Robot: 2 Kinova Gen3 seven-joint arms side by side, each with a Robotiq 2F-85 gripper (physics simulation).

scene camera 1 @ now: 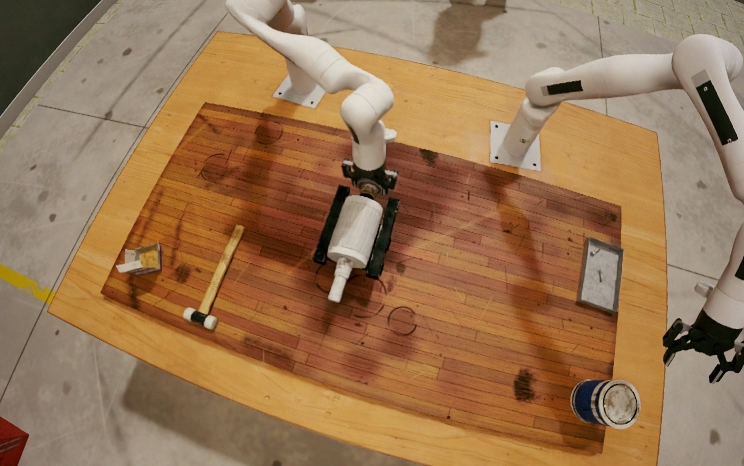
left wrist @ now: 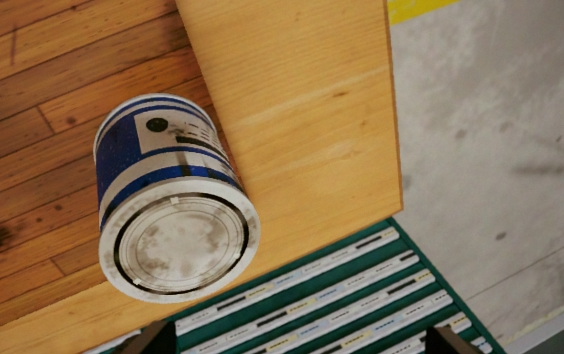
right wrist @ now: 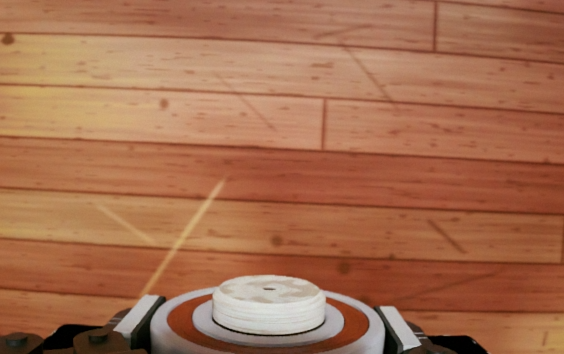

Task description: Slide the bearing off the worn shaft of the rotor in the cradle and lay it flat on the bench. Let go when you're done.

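Where they show: left gripper, fingertip midpoint: point(scene camera 1: 688, 372) point(left wrist: 300, 353); right gripper, fingertip midpoint: point(scene camera 1: 370, 188) point(right wrist: 268, 329); left arm's base, origin of the base link: point(scene camera 1: 515, 145); right arm's base, origin of the base link: point(scene camera 1: 304, 85).
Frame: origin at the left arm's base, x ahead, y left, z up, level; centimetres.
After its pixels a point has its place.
The rotor point(scene camera 1: 356, 230) {x 47.8, y -45.2, z 19.7 cm} lies in the black cradle point(scene camera 1: 388, 233) {x 44.9, y -37.9, z 13.7 cm}, its pale body between the two rails and its narrow shaft end pointing toward the bottom of the picture. The bearing point(scene camera 1: 368, 188) point(right wrist: 181, 320) {x 31.7, y -47.1, z 15.3 cm}, a grey ring with an orange-brown seal, sits around the shaft point(right wrist: 269, 306) {x 31.1, y -44.4, z 16.3 cm} at the upper end; the worn shaft end stands out through it. My right gripper point(scene camera 1: 367, 185) {x 32.9, y -44.5, z 13.3 cm} point(right wrist: 268, 329) {x 32.9, y -44.5, z 13.3 cm} is shut on the bearing, one pad against each side of its outer ring. My left gripper point(scene camera 1: 691, 369) {x 71.9, y 27.7, z 31.7 cm} point(left wrist: 302, 345) {x 71.9, y 27.7, z 31.7 cm} is open and empty, beyond the bench's right edge.
A mallet point(scene camera 1: 220, 268) {x 59.5, y -82.5, z 5.0 cm} and a small open box point(scene camera 1: 144, 259) {x 61.2, y -109.6, z 2.9 cm} lie left of the cradle. A grey tray point(scene camera 1: 580, 277) {x 45.0, y 19.4, z 3.2 cm} with small parts lies at the right. A blue and white can point(scene camera 1: 587, 402) {x 79.5, y 17.1, z 11.0 cm} point(left wrist: 117, 155) {x 73.9, y 21.2, z 9.9 cm} stands at the bench's point(scene camera 1: 351, 408) {x 88.7, y -40.0, z 0.0 cm} lower right corner.
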